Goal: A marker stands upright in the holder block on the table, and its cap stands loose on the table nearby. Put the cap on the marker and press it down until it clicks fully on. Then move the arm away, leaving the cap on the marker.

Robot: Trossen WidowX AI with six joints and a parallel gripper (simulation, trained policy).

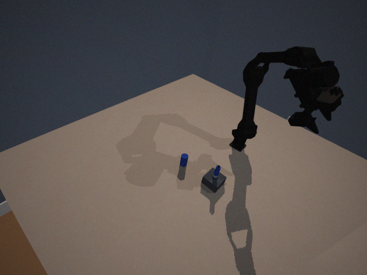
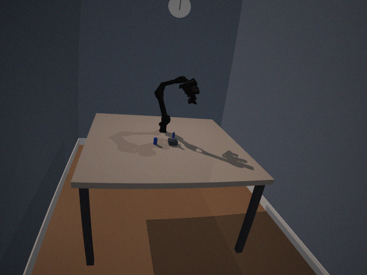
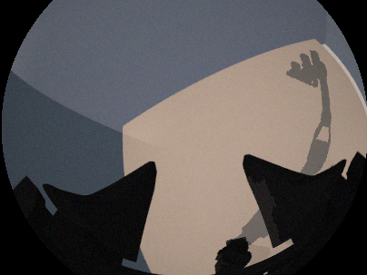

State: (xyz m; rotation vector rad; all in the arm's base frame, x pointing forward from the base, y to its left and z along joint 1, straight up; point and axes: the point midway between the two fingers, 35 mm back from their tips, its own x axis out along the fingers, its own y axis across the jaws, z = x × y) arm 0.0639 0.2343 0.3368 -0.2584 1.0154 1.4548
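Right now my gripper tip is 24 cm short of the blue cap, 36 cm to the left of it and 29 cm above it. From my gripper tip the other things lie so: dark grey holder block 22 cm ahead, 22 cm to the right, 30 cm below.
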